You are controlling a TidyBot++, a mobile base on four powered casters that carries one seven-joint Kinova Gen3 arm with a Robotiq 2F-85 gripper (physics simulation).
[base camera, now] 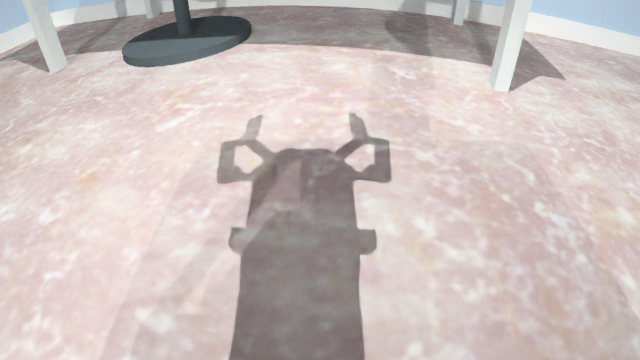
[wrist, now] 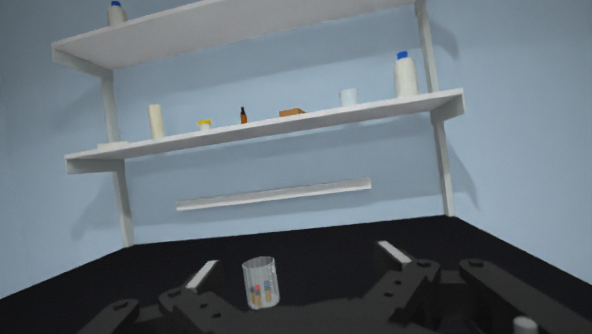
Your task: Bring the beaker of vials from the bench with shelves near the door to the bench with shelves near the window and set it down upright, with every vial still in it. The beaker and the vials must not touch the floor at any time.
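Note:
The clear glass beaker (wrist: pixel 261 282) stands upright on the black top of a bench with shelves (wrist: pixel 325 241). Several small vials (wrist: pixel 258 296) with red, blue and dark caps stand inside it, low down. My gripper (wrist: pixel 299 268) is open and empty. In the wrist view the beaker shows between the two fingers, left of their middle and nearer the left finger; how far ahead of the fingertips it is, I cannot tell. In the base camera view the beaker does not show; the gripper's shadow on the floor has its fingers spread. No door or window shows.
A shelf (wrist: pixel 270 127) above the bench holds a blue-capped bottle (wrist: pixel 406 77), a glass (wrist: pixel 348 97) and a brown box (wrist: pixel 291 112). A wall rail (wrist: pixel 275 194) runs below. White bench legs (base camera: pixel 511 47) (base camera: pixel 46 37) and a dark round base (base camera: pixel 187 44) stand ahead.

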